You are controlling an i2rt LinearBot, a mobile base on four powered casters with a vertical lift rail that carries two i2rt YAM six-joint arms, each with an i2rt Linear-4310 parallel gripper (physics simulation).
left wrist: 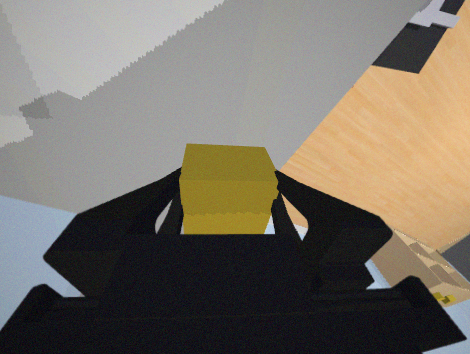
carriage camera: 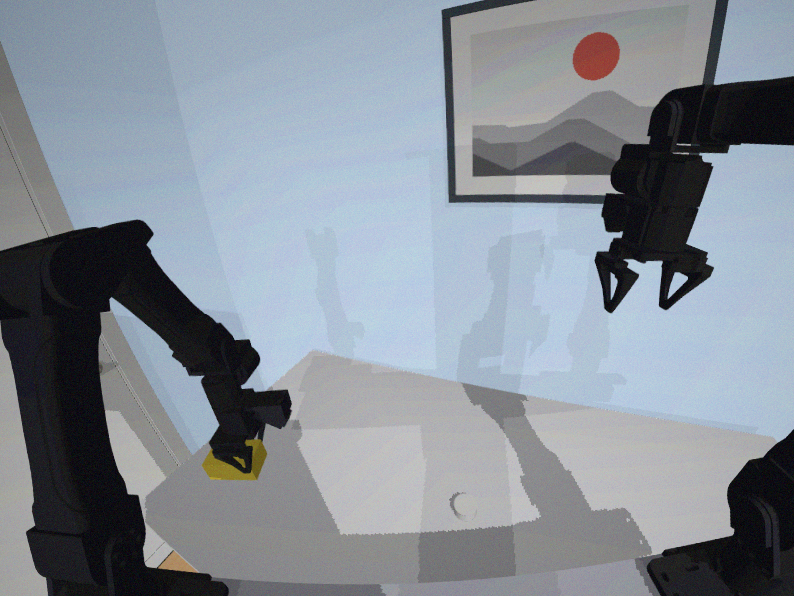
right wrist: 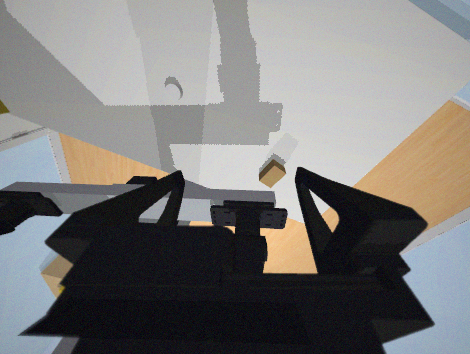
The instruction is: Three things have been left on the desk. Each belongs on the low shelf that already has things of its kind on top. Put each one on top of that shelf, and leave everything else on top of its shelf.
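Observation:
A yellow block is held between the fingers of my left gripper, which is shut on it, above the left end of the desk. A small white round thing lies on the desk near the middle. A small tan block stands near the desk's edge in the right wrist view. My right gripper is open and empty, high above the desk. A low tan shelf shows at the lower right of the left wrist view, with small yellow things by it.
Another view of a tan box-like unit is partly hidden at the lower left of the right wrist view. Wood floor lies past the desk edges. A framed picture hangs on the blue wall behind my right arm.

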